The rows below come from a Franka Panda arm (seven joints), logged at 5 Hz.
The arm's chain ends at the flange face. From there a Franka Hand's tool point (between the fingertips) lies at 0.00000 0.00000 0.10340 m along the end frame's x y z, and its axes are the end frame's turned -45 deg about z.
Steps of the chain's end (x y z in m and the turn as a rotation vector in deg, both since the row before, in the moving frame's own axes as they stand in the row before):
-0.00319, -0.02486, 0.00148, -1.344, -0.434, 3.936
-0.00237, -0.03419, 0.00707, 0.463, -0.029, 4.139
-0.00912, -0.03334, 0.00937, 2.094, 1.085, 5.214
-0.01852, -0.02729, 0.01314, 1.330, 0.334, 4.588
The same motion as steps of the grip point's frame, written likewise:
0.01302, -0.01875, 0.00145, -0.643, -1.257, 3.936
0.02308, -0.02646, 0.00707, 0.348, 0.307, 4.139
0.02123, -0.03112, 0.00928, 0.713, 2.248, 5.214
0.00837, -0.03358, 0.01311, 0.704, 1.177, 4.588

